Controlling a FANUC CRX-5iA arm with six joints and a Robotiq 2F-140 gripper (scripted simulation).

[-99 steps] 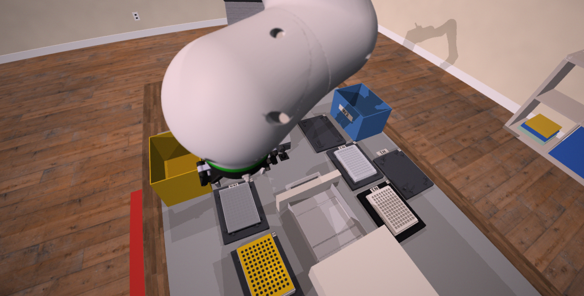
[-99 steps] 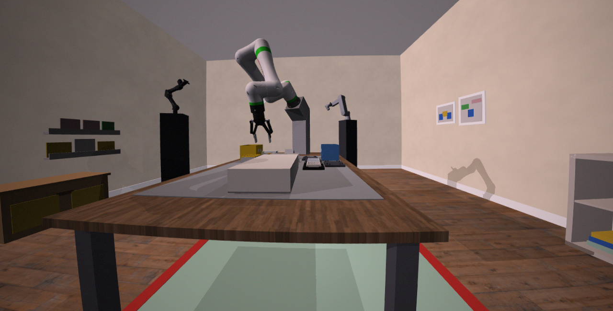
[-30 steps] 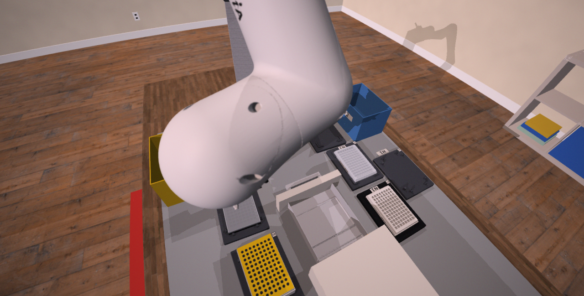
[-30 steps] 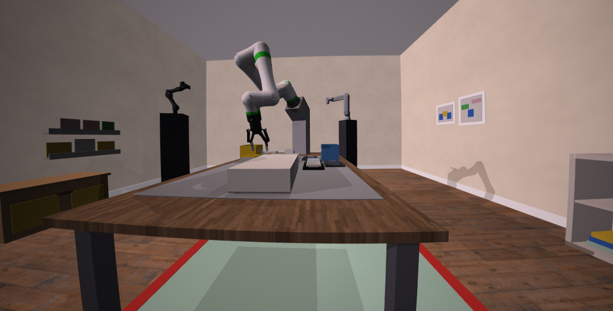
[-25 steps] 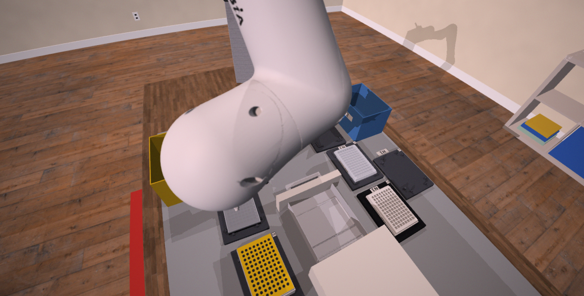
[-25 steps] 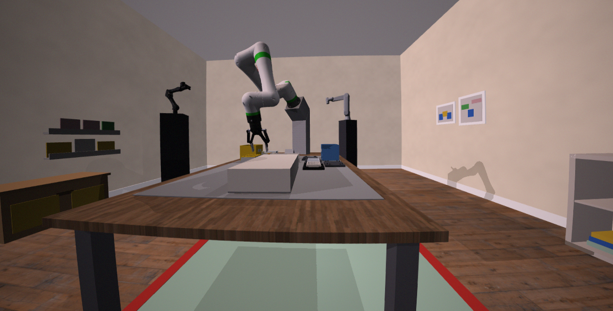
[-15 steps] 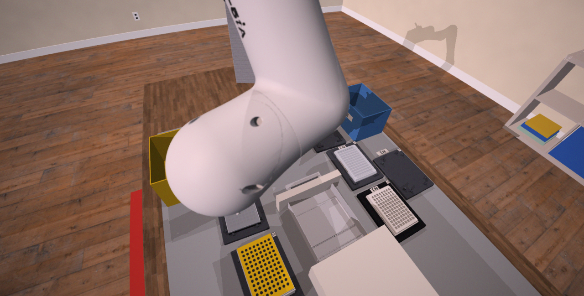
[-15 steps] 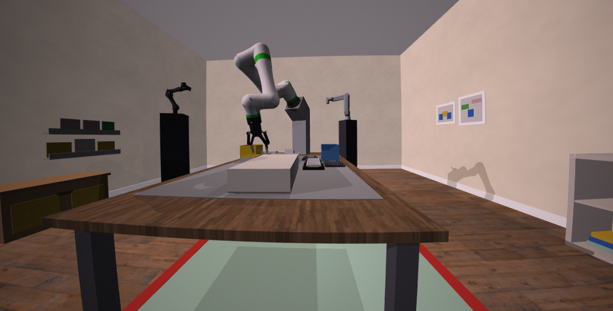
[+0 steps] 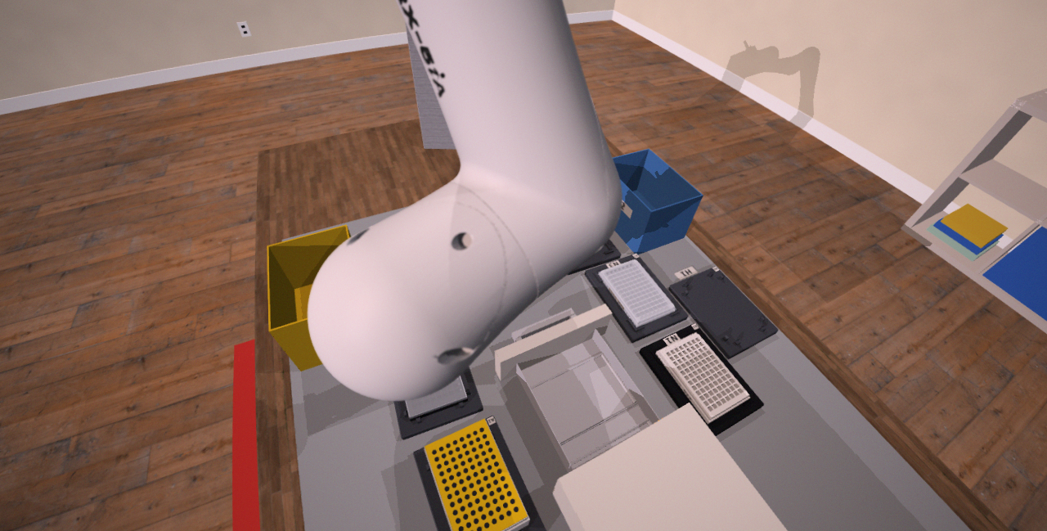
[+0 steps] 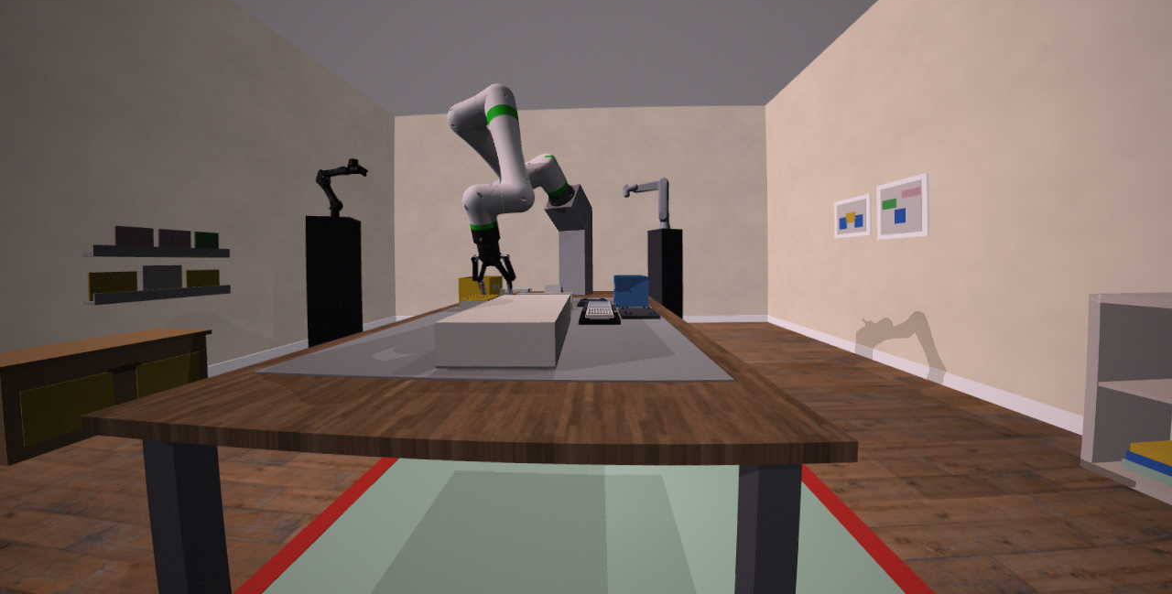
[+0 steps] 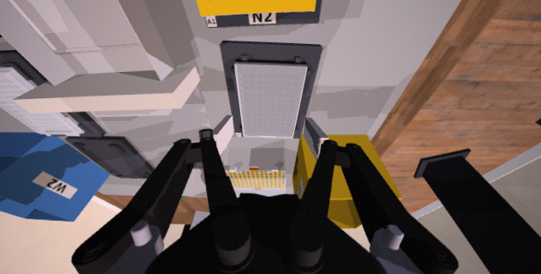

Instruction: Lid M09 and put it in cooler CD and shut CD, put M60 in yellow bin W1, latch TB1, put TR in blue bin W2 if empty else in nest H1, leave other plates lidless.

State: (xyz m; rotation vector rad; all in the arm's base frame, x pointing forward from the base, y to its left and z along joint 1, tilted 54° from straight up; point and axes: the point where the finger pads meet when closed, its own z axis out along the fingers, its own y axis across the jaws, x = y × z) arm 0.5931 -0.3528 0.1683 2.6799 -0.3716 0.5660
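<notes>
My hand is 5 cm above the lid. From my hand the other things lie so: yellow tip rack TR (16 cm ahead, 7 cm to the right, 2 cm below); then nest N4 (7 cm below); then nest N2 (17 cm ahead, 7 cm to the right, 7 cm below).
</notes>
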